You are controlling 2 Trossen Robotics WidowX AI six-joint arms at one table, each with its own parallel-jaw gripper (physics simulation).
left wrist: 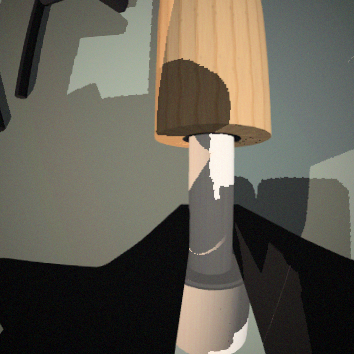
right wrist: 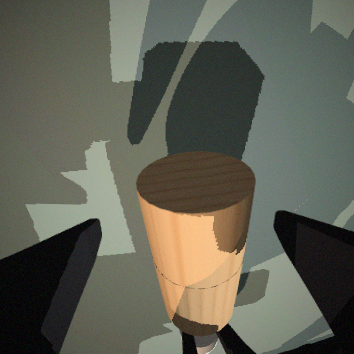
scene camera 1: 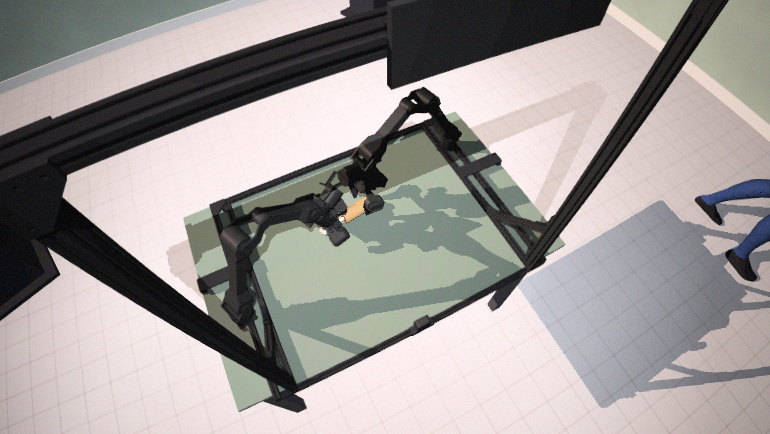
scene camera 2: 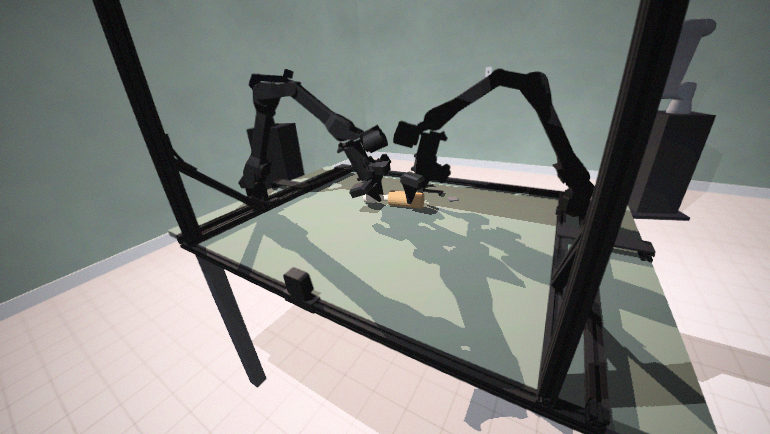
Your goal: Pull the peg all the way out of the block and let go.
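Seen in the pictures: left gripper, between the fingertips: (left wrist: 208, 212) (scene camera 1: 335, 223) (scene camera 2: 381, 199); right gripper, between the fingertips: (right wrist: 188, 223) (scene camera 1: 361, 205) (scene camera 2: 414, 199); left arm's base, origin of its link: (scene camera 1: 244, 316) (scene camera 2: 258, 200); right arm's base, origin of its link: (scene camera 1: 447, 144) (scene camera 2: 573, 210).
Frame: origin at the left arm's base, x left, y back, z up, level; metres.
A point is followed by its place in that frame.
The block, a light-wood cylinder (scene camera 1: 354, 210) @[y -0.507, x 0.073, z 0.028 m] (scene camera 2: 397, 199) @[y -0.496, x 0.061, z 0.013 m] (left wrist: 215, 65) @[y -0.485, x 0.083, z 0.030 m] (right wrist: 195, 250) @[y -0.555, x 0.085, z 0.030 m], lies on its side on the table. The peg, whitish-grey with a thicker outer end (scene camera 2: 369, 198) @[y -0.396, x 0.074, z 0.004 m] (left wrist: 212, 230) @[y -0.427, x 0.089, z 0.013 m] (right wrist: 206, 343) @[y -0.407, x 0.089, z 0.019 m], sticks out of the hole in the block's near end in the left wrist view; its inner end is hidden in the block. My left gripper (scene camera 1: 340, 221) @[y -0.432, x 0.092, z -0.005 m] (scene camera 2: 377, 198) @[y -0.432, x 0.092, z -0.005 m] (left wrist: 208, 212) @[y -0.432, x 0.092, z -0.005 m] is shut on the peg's exposed part. My right gripper (scene camera 1: 365, 197) @[y -0.545, x 0.085, z 0.006 m] (scene camera 2: 412, 200) @[y -0.545, x 0.085, z 0.006 m] (right wrist: 188, 223) @[y -0.545, x 0.085, z 0.006 m] is open, its fingers on either side of the block with gaps between them and the wood.
Thin black bars (scene camera 2: 434, 191) @[y -0.589, x 0.222, z -0.015 m] (left wrist: 31, 55) @[y -0.560, x 0.226, z -0.016 m] lie behind the block in scene camera 2. A small pale tile (scene camera 2: 452, 198) @[y -0.658, x 0.169, z -0.016 m] lies to their right. Black rails frame the table, with a small box (scene camera 1: 422, 323) @[y -0.415, x -0.383, z 0.035 m] (scene camera 2: 298, 283) @[y -0.435, x -0.394, z 0.026 m] on the front one. The two wrists are close together above the block.
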